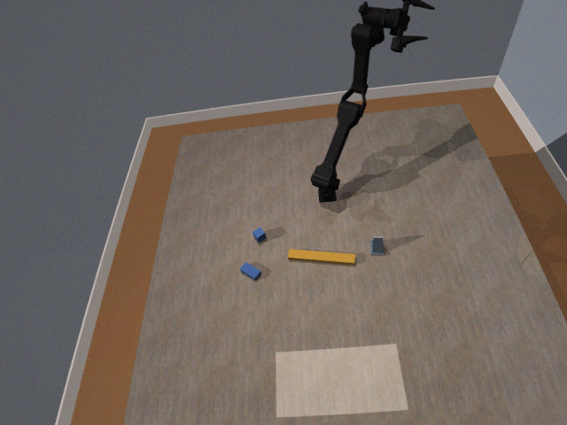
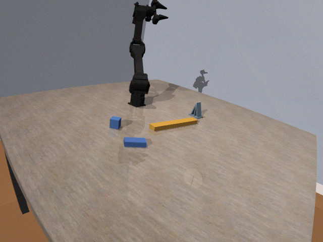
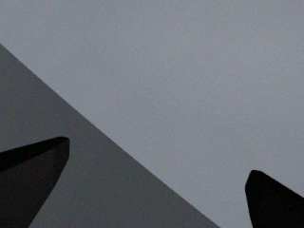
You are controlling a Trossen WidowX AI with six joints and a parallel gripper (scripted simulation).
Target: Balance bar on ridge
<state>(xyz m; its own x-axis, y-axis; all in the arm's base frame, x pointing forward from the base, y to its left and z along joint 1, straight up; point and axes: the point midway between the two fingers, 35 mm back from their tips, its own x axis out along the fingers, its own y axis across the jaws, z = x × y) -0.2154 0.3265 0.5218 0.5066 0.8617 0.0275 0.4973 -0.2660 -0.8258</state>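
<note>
Right now the yellow bar is 510 mm below my gripper tip, 470 mm ahead of it and 400 mm to the right of it. The rest, counted from my gripper tip: blue cube: 610 mm to the right, 510 mm below, 360 mm ahead; flat blue block: 640 mm to the right, 510 mm below, 500 mm ahead.
</note>
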